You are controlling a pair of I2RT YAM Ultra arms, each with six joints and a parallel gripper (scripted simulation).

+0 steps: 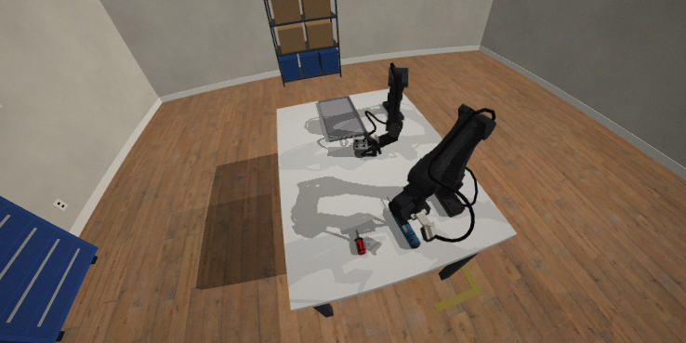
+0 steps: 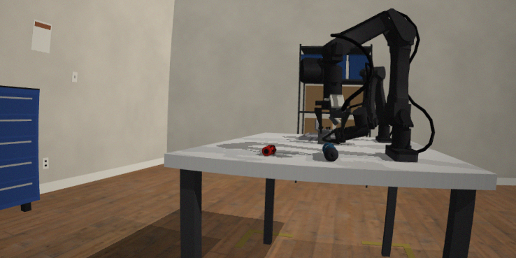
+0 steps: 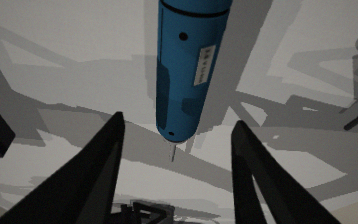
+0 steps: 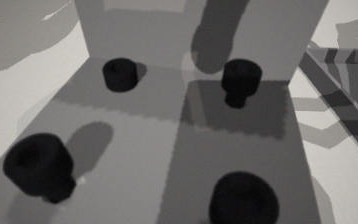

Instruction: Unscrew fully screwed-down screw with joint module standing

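My right hand is 10 mm below the joint module. Also, from my right hand: bit 320 mm to the left, 50 mm behind; flat grey tray 340 mm to the right, 40 mm ahead, 20 mm below; grey bracket 50 mm above.
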